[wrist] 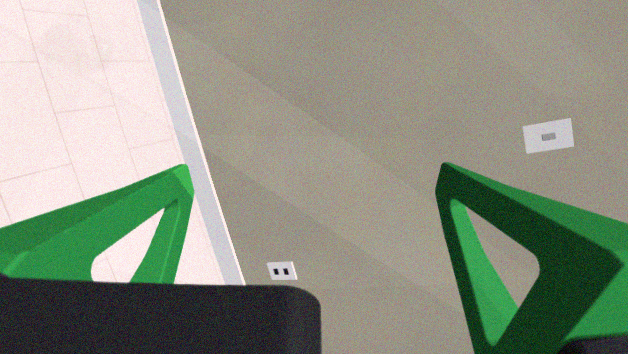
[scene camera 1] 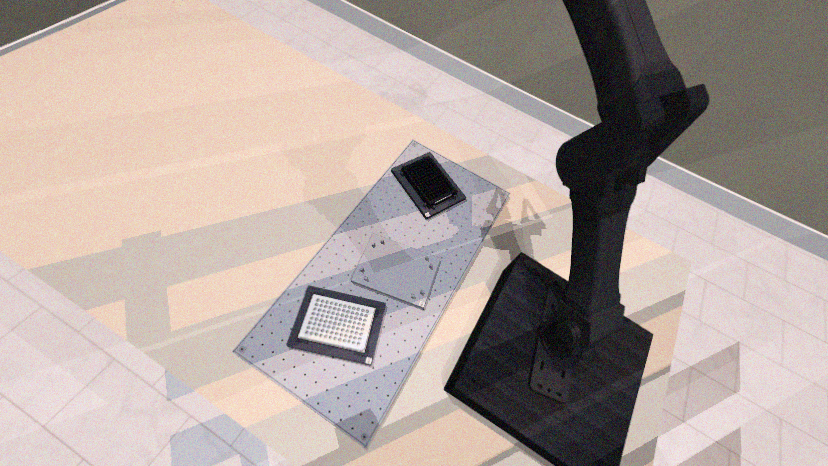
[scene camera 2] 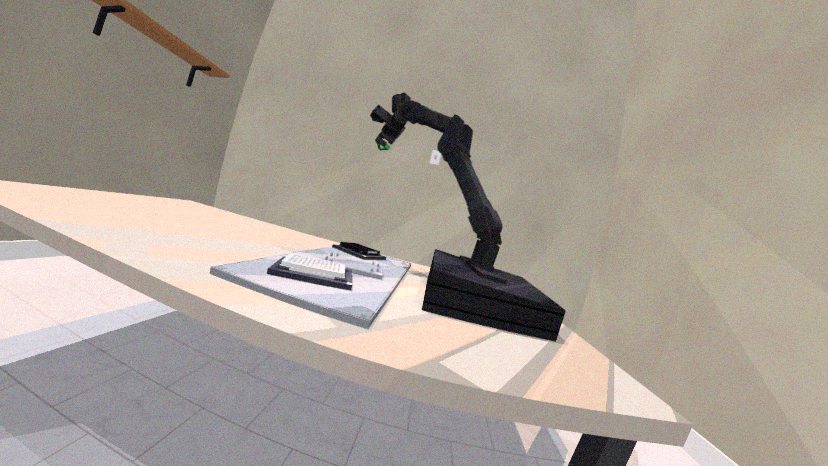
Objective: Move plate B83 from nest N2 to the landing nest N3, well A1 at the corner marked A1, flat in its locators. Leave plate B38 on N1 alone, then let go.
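Observation:
A white well plate (scene camera 1: 336,322) (scene camera 2: 312,266) lies in a dark nest (scene camera 1: 376,332) at the near end of the perforated board. A black plate (scene camera 1: 429,179) (scene camera 2: 359,250) lies in another dark nest (scene camera 1: 413,193) at the far end. Between them is a clear, empty nest (scene camera 1: 399,277) with small locator pins and a pale corner mark. The plate and nest labels are too small to read, so I cannot tell which plate is B83. My gripper (scene camera 2: 383,146) (wrist: 314,177) is open and empty, high above the board. It does not show in scene camera 1.
The perforated board (scene camera 1: 324,382) (scene camera 2: 347,315) lies on the table, beside the arm's black base block (scene camera 1: 504,370) (scene camera 2: 492,306). A wall shelf (scene camera 2: 156,37) is at the upper left. The wrist view faces the wall and floor, with a socket (wrist: 282,271) and a wall plate (wrist: 548,145).

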